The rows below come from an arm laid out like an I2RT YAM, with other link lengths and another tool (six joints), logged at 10 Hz.
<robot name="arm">
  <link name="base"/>
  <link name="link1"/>
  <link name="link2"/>
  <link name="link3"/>
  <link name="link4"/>
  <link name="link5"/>
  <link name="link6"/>
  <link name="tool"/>
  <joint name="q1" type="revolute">
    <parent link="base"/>
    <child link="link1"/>
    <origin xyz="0 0 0.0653" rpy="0 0 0"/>
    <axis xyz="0 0 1"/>
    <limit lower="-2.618" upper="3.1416"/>
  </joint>
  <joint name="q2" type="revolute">
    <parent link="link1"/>
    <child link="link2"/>
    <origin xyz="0.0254 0.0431 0.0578" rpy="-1.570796 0 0"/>
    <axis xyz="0 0 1"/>
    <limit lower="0" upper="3.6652"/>
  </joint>
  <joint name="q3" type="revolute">
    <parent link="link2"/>
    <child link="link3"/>
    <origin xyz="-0.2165 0 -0.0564" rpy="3.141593 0 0"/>
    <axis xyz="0 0 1"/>
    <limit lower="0" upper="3.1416"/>
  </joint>
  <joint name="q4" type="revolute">
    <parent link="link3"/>
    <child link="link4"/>
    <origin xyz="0.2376 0.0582 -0.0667" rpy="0 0 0"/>
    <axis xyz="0 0 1"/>
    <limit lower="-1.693" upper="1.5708"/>
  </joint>
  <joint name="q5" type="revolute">
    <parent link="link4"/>
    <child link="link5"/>
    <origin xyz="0.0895 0.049 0.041" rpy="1.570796 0 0"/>
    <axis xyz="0 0 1"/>
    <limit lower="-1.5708" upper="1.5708"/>
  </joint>
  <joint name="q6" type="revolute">
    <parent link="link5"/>
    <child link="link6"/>
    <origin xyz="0.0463 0 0.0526" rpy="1.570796 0 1.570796"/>
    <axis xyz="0 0 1"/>
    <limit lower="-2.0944" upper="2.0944"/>
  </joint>
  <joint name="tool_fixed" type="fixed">
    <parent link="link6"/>
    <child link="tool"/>
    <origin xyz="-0.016 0.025 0.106" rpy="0.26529 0 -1.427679"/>
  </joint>
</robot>
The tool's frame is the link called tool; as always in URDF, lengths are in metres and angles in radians.
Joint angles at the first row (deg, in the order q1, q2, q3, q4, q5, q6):
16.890 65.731 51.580 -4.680 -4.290 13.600
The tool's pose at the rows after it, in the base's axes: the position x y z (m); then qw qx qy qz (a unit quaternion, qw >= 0):
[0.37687 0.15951 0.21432 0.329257 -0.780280 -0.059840 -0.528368]
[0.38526 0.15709 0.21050 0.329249 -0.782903 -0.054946 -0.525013]
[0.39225 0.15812 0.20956 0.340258 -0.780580 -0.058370 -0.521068]
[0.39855 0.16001 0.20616 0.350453 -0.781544 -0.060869 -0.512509]
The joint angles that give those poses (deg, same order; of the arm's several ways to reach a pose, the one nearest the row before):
16.161 68.176 52.898 -4.396 -5.529 13.339
15.279 70.505 54.054 -3.782 -6.165 13.472
14.379 72.665 55.183 -2.672 -8.368 13.575
13.718 75.085 56.572 -2.224 -10.368 13.728

